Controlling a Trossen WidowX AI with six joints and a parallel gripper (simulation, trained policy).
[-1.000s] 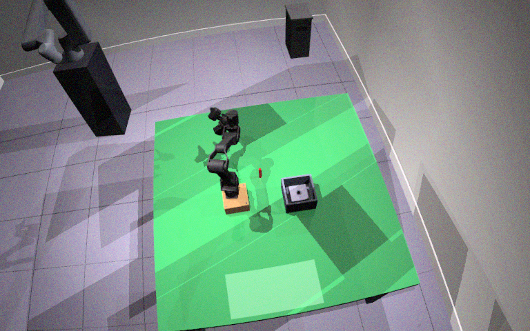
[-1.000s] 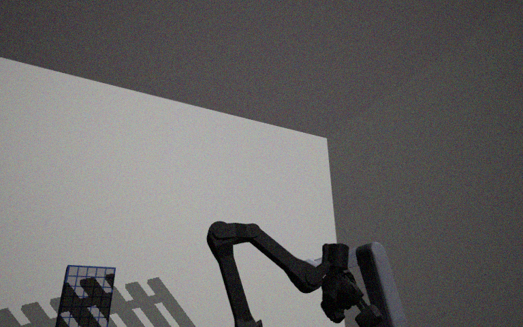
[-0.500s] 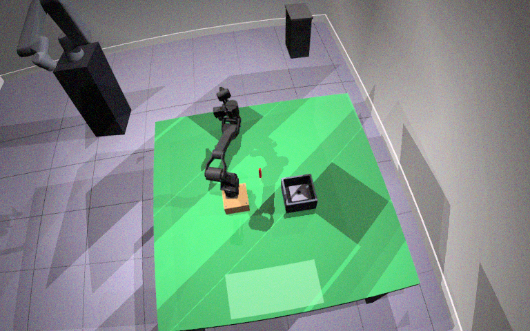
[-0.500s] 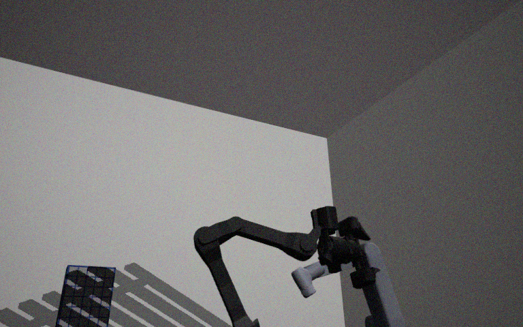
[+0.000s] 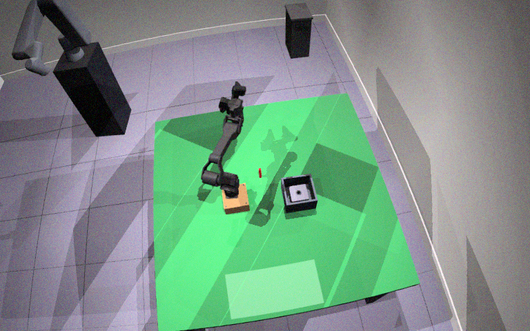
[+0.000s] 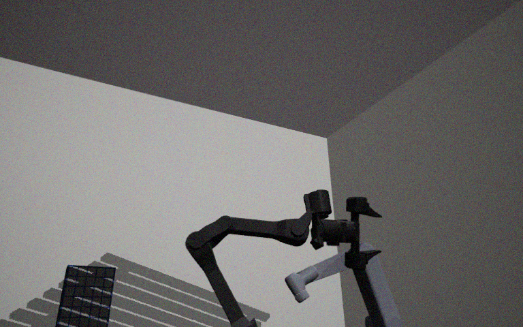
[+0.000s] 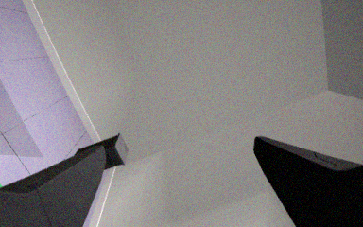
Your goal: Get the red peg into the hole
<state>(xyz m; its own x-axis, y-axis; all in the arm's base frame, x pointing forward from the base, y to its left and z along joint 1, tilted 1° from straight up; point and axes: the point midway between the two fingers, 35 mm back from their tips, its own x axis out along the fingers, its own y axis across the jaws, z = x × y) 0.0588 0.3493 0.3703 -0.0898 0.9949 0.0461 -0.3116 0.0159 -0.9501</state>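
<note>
Right now the red peg is 10 cm ahead of my gripper tip, 25 cm to the right of it and 41 cm below it. Also, from my gripper tip: grey box: 30 cm ahead, 39 cm to the right, 42 cm below; pale plate: 30 cm ahead, 39 cm to the right, 40 cm below.
</note>
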